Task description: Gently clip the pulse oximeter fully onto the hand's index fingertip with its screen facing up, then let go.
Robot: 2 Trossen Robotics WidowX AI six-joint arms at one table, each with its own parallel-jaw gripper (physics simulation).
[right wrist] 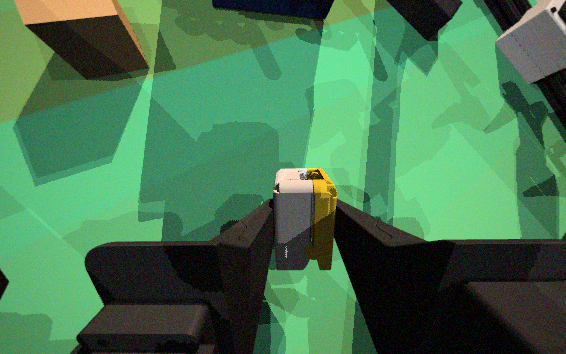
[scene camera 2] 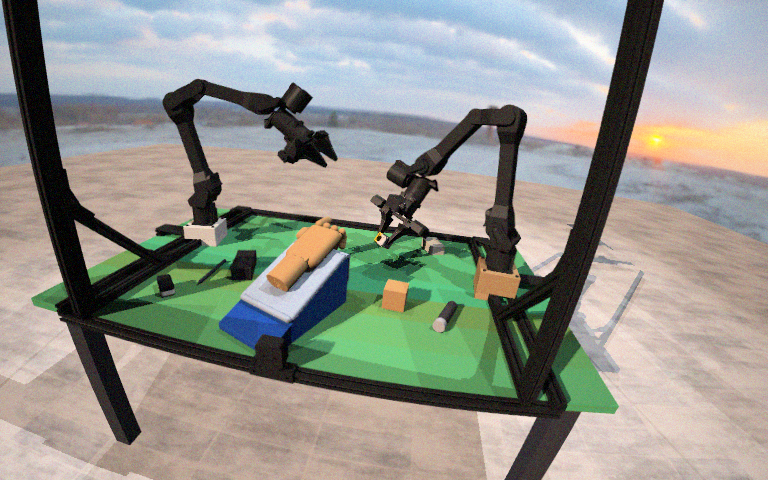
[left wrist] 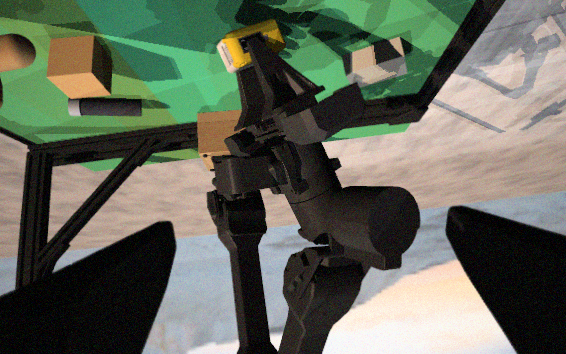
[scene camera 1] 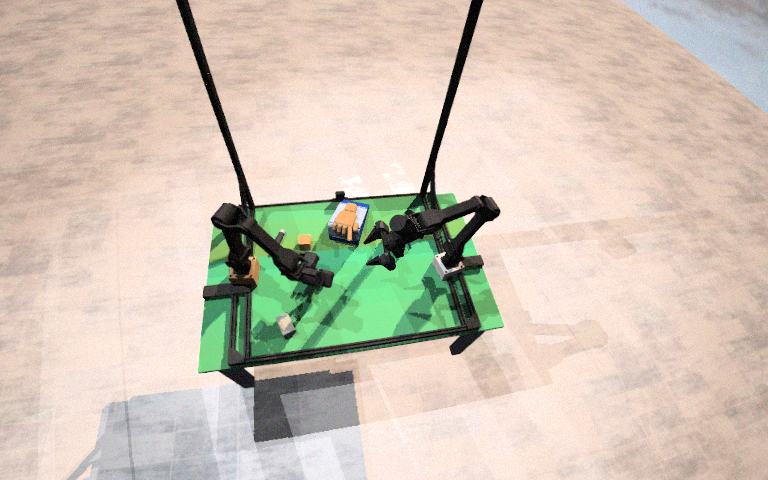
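Where they show: left gripper, fingertip midpoint: (scene camera 2: 331, 163) (left wrist: 311, 227) (scene camera 1: 365, 253); right gripper, fingertip midpoint: (right wrist: 302, 205) (scene camera 2: 382, 241) (left wrist: 243, 45); left arm's base, origin of the base link: (scene camera 2: 205, 222) (scene camera 1: 449, 261); right arm's base, origin of the base link: (scene camera 2: 498, 267) (scene camera 1: 242, 267).
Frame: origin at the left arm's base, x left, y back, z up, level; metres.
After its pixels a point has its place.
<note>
The yellow-and-white pulse oximeter (scene camera 2: 380, 239) @(x -0.131, y -0.541, z 0.026 m) (left wrist: 272, 32) @(x -0.084, y -0.550, z 0.008 m) (right wrist: 294, 215) @(x -0.116, y -0.559, z 0.030 m) is gripped on its sides by my right gripper (right wrist: 302, 205) @(x -0.113, y -0.548, z 0.015 m) (scene camera 2: 385, 240) @(x -0.113, y -0.548, z 0.015 m), above the table. In the right wrist view its white half is at the left and its yellow half at the right. A fingertip covers part of its yellow face in the left wrist view. The tan hand (scene camera 1: 347, 216) @(x -0.315, y -0.366, z 0.086 m) (scene camera 2: 308, 246) @(x -0.332, y -0.367, z 0.081 m) lies on a blue-and-white wedge (scene camera 2: 320, 311) @(x -0.399, y -0.400, z -0.034 m), apart from the oximeter; its index finger (scene camera 1: 349, 232) is extended. My left gripper (scene camera 1: 368, 252) @(x -0.044, y -0.394, z 0.211 m) (scene camera 2: 331, 162) @(x -0.044, y -0.394, z 0.211 m) is open and empty, above the table beside the hand.
An orange cube (scene camera 1: 304, 242) @(x -0.308, y -0.568, z -0.009 m) (scene camera 2: 394, 297) @(x -0.348, y -0.558, z -0.024 m) and a dark cylinder with a white end (scene camera 2: 445, 316) @(x -0.405, y -0.662, z -0.033 m) (left wrist: 107, 107) @(x -0.375, y -0.663, z -0.040 m) lie beside the wedge. A beige-grey block (scene camera 1: 286, 324) @(x 0.022, y -0.732, z -0.029 m) (scene camera 2: 433, 245) @(x -0.017, y -0.728, z -0.029 m) lies near the far edge in scene camera 2. A black block (scene camera 2: 243, 264) @(x -0.225, y -0.191, z -0.025 m) and a pen (scene camera 2: 212, 271) @(x -0.222, y -0.106, z -0.052 m) lie left of the wedge.
</note>
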